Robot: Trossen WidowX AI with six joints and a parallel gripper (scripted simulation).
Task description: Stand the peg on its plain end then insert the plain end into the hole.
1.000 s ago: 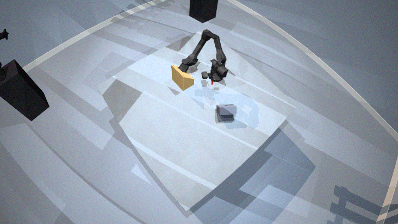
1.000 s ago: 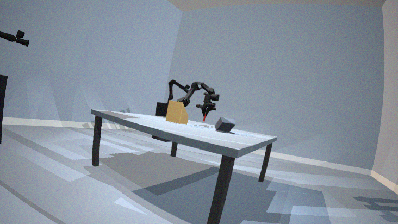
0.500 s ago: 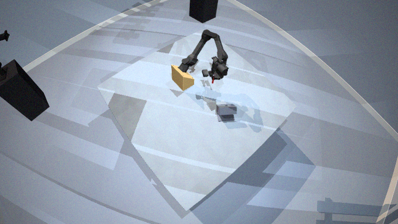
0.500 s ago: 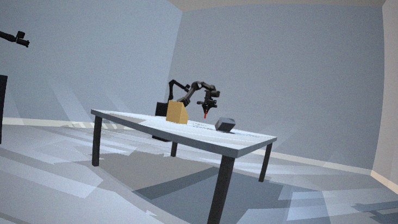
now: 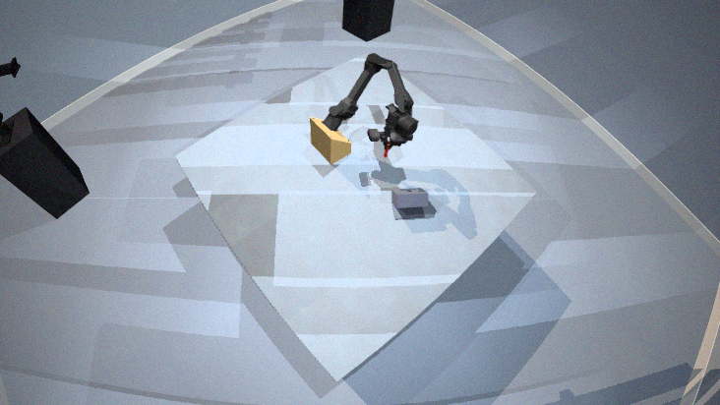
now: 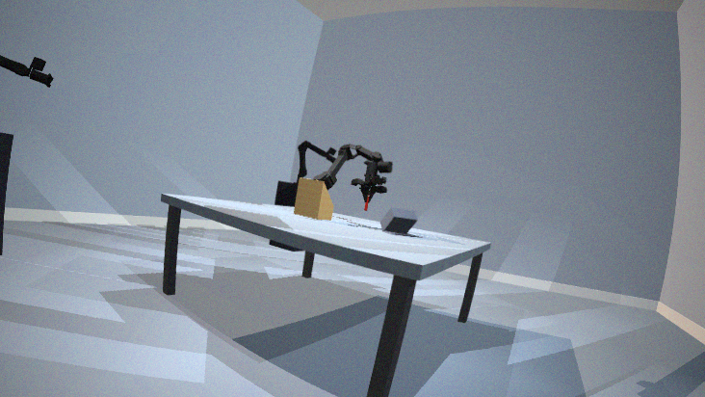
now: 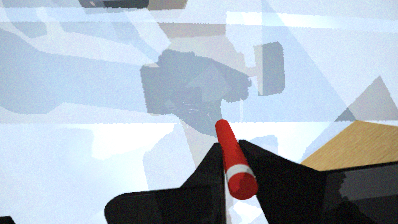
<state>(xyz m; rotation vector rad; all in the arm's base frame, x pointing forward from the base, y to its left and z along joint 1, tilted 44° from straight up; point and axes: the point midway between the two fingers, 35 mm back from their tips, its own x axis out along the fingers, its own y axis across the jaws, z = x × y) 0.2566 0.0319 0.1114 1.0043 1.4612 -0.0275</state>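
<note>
The grey panel block is 21 cm ahead of my gripper tip, 7 cm to the right of it and 6 cm below it. Round my gripper tip: red peg: 2 cm above.
</note>
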